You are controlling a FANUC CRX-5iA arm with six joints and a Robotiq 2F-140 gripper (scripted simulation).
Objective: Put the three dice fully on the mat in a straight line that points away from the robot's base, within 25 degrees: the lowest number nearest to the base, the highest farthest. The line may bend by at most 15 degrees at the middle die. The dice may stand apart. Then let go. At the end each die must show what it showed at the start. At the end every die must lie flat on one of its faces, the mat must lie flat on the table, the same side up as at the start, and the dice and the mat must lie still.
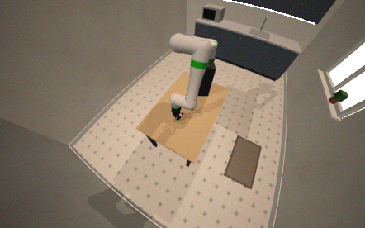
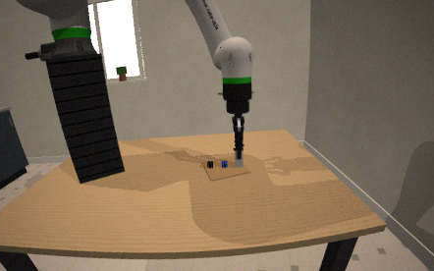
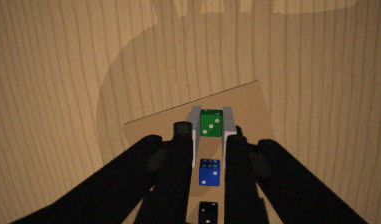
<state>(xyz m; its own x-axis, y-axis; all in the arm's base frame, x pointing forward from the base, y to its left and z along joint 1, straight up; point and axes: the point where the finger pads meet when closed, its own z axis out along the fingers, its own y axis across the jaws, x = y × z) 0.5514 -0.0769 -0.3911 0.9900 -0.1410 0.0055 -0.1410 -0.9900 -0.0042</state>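
The green die is 20 mm below my hand. Round my hand: blue die 50 mm behind, 10 mm to the left, 30 mm below; black die 100 mm behind, 10 mm to the left, 30 mm below; tan mat 50 mm behind, 10 mm to the left, 40 mm below.
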